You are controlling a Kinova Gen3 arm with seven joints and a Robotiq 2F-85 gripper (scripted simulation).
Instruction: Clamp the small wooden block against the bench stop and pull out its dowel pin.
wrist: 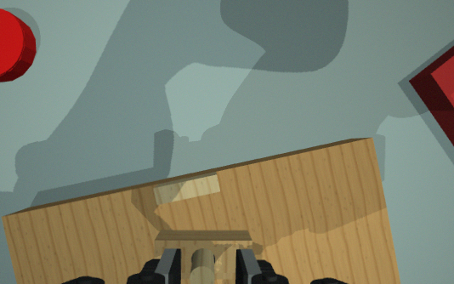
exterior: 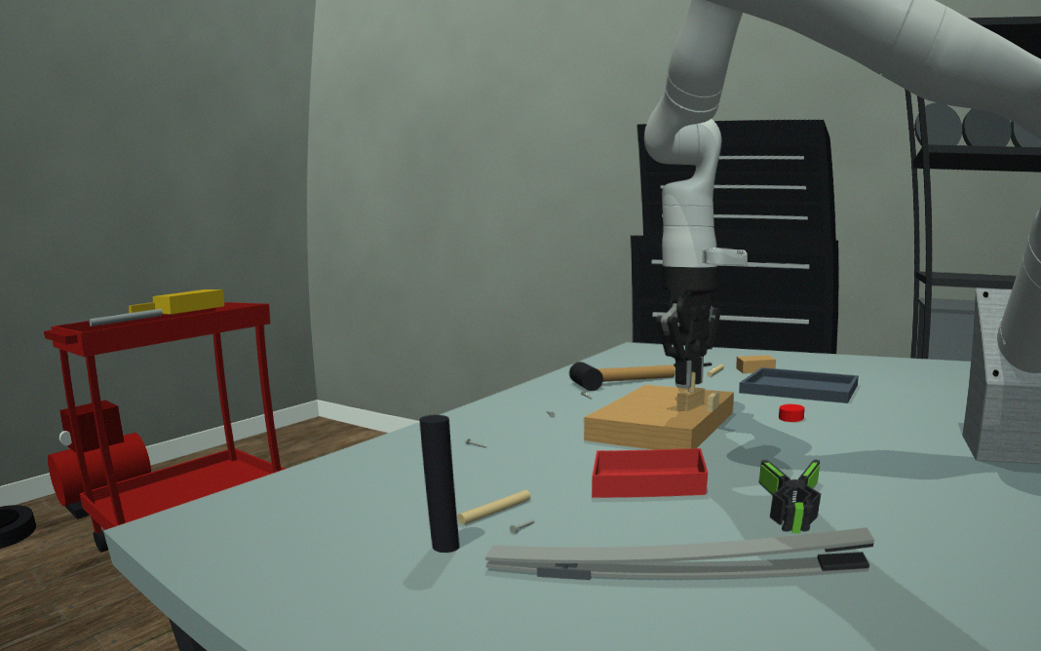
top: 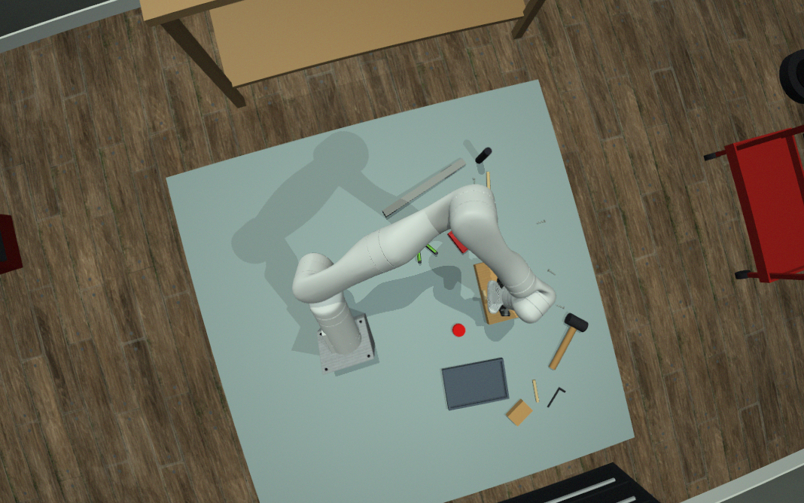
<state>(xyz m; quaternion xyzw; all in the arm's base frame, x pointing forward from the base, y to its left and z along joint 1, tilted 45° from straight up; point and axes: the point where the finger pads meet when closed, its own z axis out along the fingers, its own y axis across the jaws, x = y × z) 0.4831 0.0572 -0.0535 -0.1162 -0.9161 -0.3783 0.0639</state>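
Now: hand 2 cm above the dowel pin. From my hand the other things lie so: red puck (14 cm behind, 9 cm to the right, 7 cm below); small wooden block (4 cm below); wooden bench board (3 cm ahead, 6 cm below).
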